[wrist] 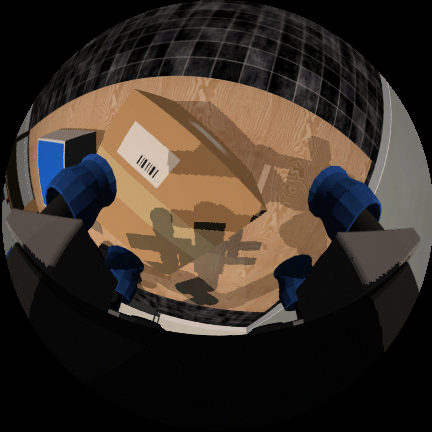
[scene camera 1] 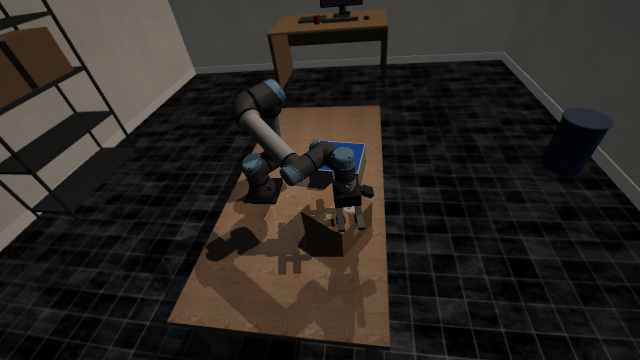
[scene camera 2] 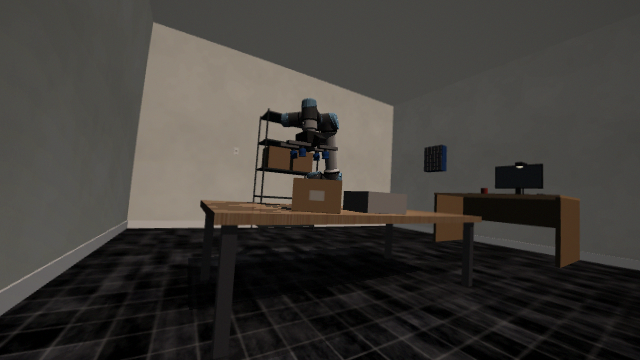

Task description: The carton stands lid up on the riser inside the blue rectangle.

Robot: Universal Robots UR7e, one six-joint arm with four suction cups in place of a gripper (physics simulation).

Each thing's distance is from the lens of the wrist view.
suction head [wrist: 337, 199]: 0.07 m
brown cardboard carton [wrist: 180, 191]: 0.19 m
The marked spots on the brown cardboard carton and the suction head are 0.17 m apart.
